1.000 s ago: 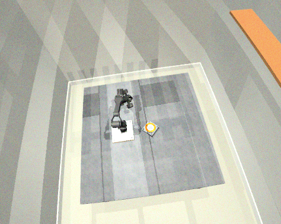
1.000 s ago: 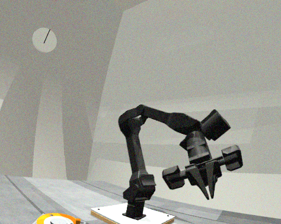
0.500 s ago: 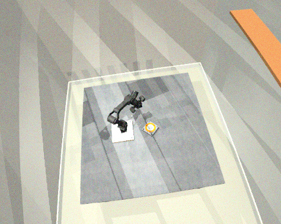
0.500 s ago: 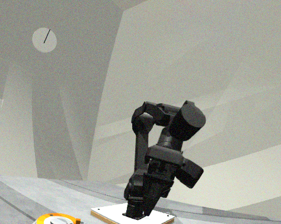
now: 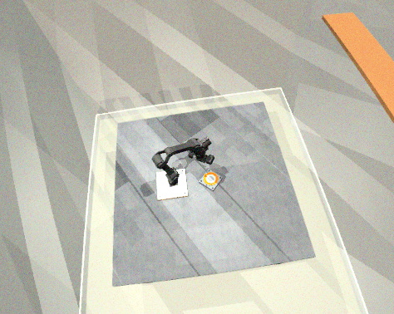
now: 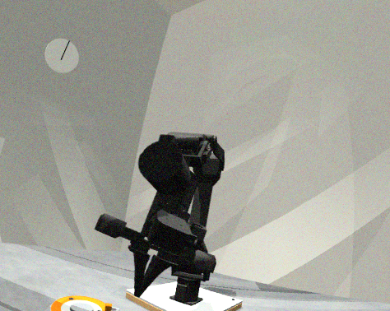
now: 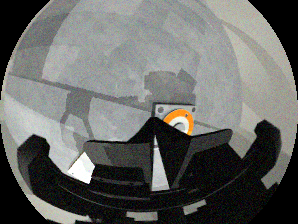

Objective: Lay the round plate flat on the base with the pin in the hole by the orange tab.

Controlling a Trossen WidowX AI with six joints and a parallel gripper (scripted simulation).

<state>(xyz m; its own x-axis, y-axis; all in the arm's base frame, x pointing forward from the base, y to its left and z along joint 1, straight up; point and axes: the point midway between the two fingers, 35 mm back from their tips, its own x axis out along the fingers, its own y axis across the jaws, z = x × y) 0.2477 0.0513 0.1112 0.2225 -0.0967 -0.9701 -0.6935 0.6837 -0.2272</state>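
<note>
My gripper tip is now 9 cm to the left of the round orange plate and 6 cm above it. From my gripper tip the other things lie so: grey square base: 11 cm to the right, 8 cm below, 1 cm ahead.
</note>
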